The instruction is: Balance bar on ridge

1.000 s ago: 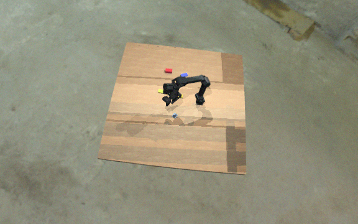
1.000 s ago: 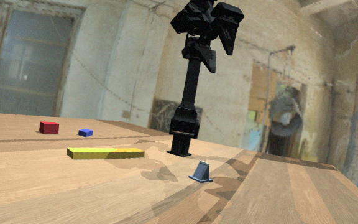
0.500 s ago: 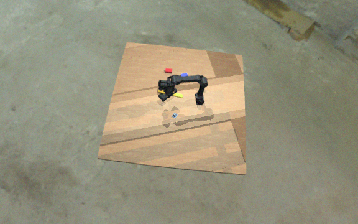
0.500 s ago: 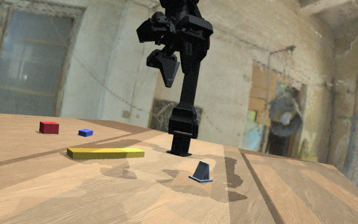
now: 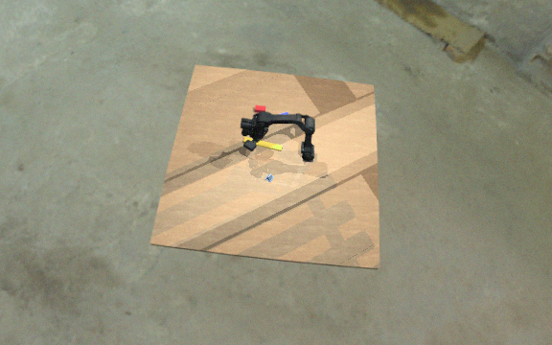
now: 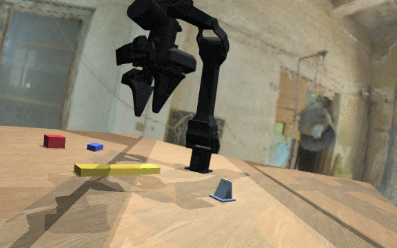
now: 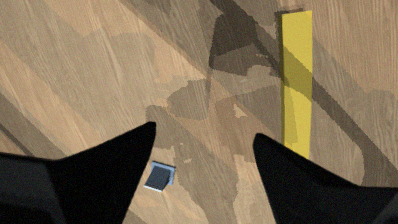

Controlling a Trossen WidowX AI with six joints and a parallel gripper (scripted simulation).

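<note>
My gripper tip is now 50 mm past the yellow bar, 90 mm to the left of it and 130 mm above it. Also, from my gripper tip: blue block 160 mm behind, 320 mm to the right, 130 mm below; red block 350 mm to the right, 130 mm below.
</note>
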